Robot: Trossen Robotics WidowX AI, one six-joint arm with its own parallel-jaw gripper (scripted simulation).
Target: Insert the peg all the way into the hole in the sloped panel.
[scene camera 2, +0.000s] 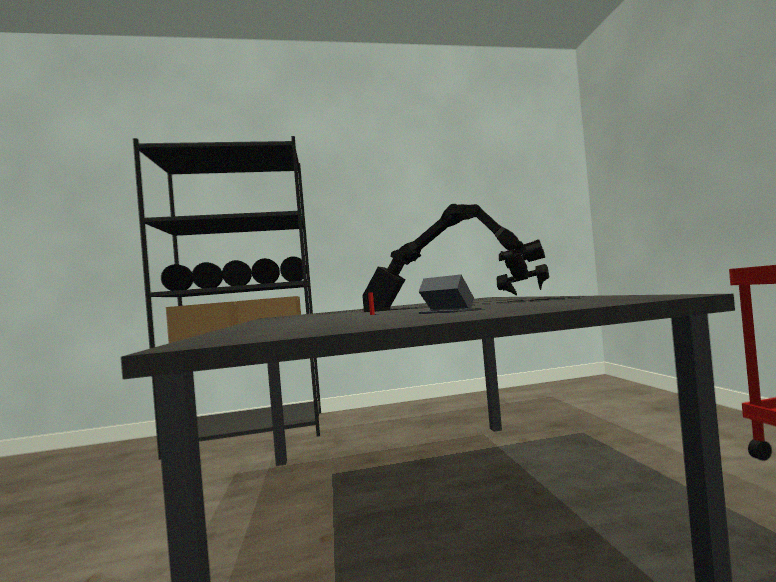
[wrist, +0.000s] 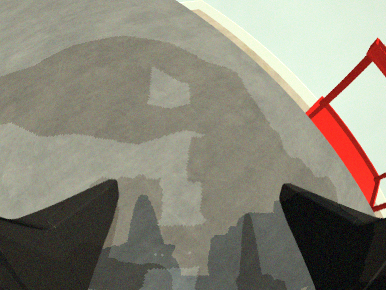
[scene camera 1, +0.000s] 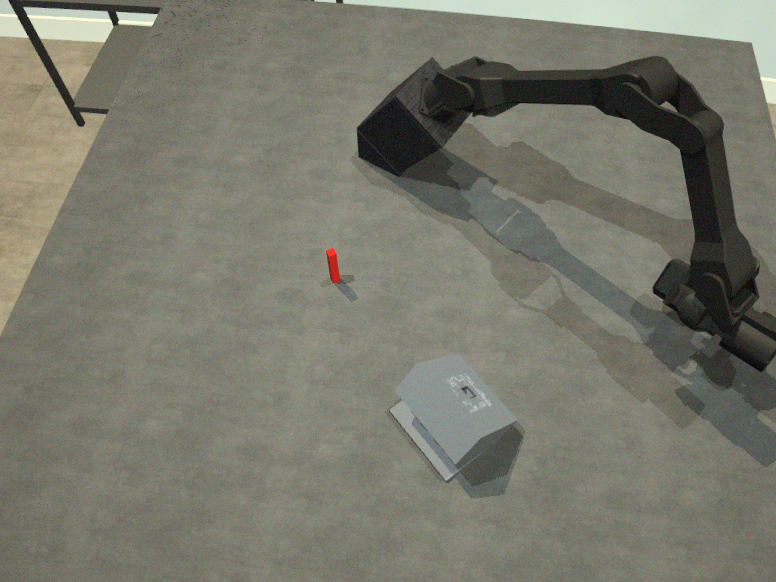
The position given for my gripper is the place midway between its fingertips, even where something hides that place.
In view: my gripper [scene camera 2: 528, 291].
My gripper also shows in the wrist view [wrist: 203, 191].
